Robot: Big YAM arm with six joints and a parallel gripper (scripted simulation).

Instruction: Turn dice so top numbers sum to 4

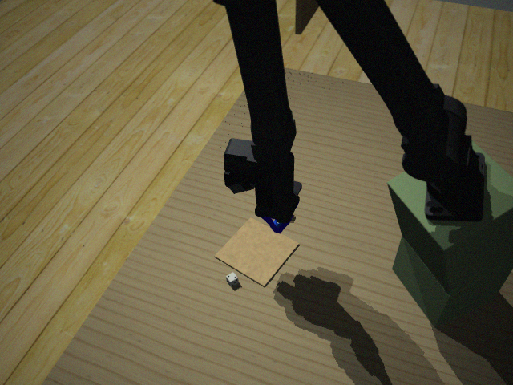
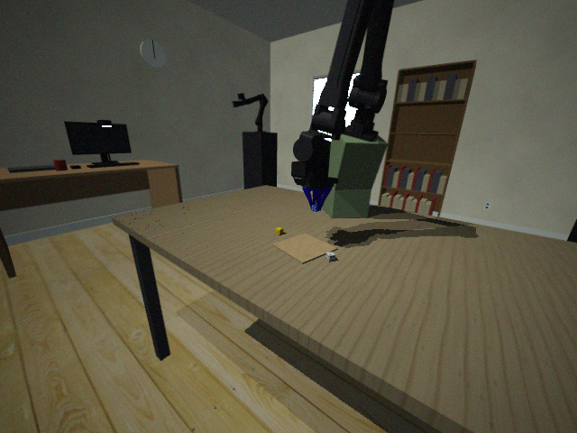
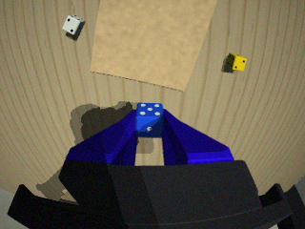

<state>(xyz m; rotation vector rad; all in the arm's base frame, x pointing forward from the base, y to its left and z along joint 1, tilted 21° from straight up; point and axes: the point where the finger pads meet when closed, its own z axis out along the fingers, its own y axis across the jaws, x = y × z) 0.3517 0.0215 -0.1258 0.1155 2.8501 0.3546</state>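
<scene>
My hand is 110 mm above the tan mat and 50 mm short of it. Round my hand: blue die right at my hand; then yellow die 130 mm to the right, 100 mm below, 20 mm ahead; then white die 100 mm below, 90 mm to the left, 80 mm ahead.
</scene>
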